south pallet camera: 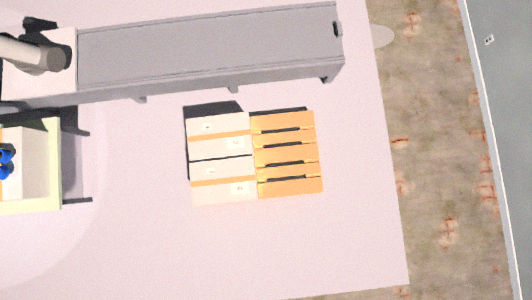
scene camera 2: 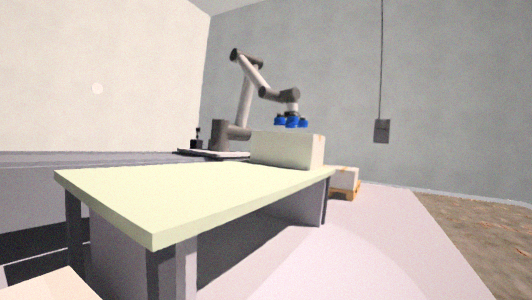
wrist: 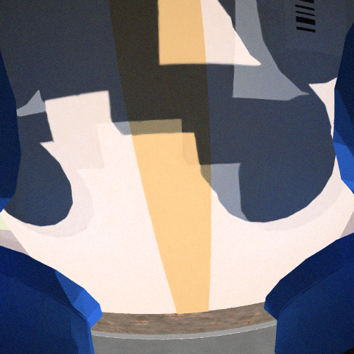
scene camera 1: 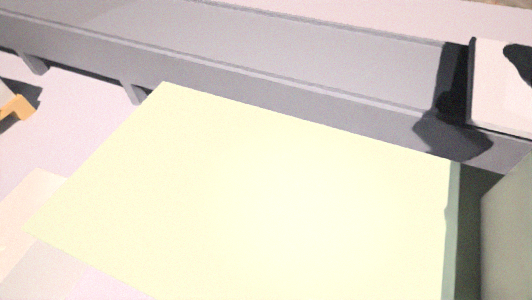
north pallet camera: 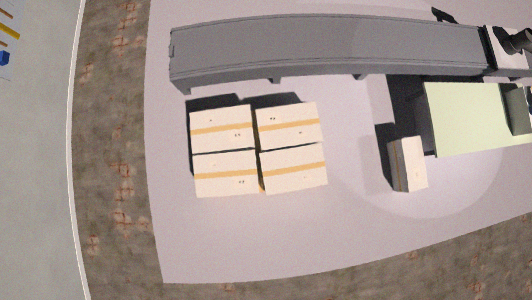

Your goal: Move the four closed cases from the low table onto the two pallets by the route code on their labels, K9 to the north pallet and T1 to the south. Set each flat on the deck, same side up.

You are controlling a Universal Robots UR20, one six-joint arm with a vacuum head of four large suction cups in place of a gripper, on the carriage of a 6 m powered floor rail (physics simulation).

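Places are measured from the arm's base along level axes (x ahead, y left, z up), in centimetres.
Where they show: hand, tool point: (scene camera 2: 291, 125); arm's base, link origin: (scene camera 2: 218, 151) (north pallet camera: 507, 47).
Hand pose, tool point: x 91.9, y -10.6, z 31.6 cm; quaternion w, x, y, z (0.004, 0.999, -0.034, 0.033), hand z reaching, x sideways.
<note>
Each offset is from my tool point to the top centre of the thing. Level surfaces: height alone.
A closed case @(dy -0.3, dx -0.9, dz -6.9 cm) (scene camera 2: 285, 150) (north pallet camera: 517, 112) (south pallet camera: 15, 191) (wrist: 120, 260) with an orange tape strip sits flat on the low table @(dz -35.5 cm) (scene camera 1: 250, 190) (scene camera 2: 165, 190) (north pallet camera: 465, 120) near its south end. My suction gripper (scene camera 2: 291, 121) (south pallet camera: 5, 164) (wrist: 177, 180) hangs a little above it, cups apart from its top and holding nothing. Another case @(dy -174.2, dx +40.6, dz -51.3 cm) (north pallet camera: 416, 162) stands on the floor beside the table, tape on a side face. Several cases (north pallet camera: 220, 117) (north pallet camera: 292, 175) cover the north pallet (north pallet camera: 261, 188). Two cases @(dy +164.2, dx -11.7, dz -47.5 cm) (south pallet camera: 210, 148) @(dy +164.3, dx +28.0, dz -46.0 cm) (south pallet camera: 215, 197) lie on the south pallet (south pallet camera: 287, 155), whose other half is bare. Labels are mostly blurred.
The grey floor rail (scene camera 1: 300, 50) (north pallet camera: 320, 45) (south pallet camera: 210, 50) runs along the back of the table. The arm's carriage (north pallet camera: 502, 55) (south pallet camera: 37, 82) is on it, level with the table's south end. A grey control box (scene camera 2: 382, 131) hangs on a cable beyond the table.
</note>
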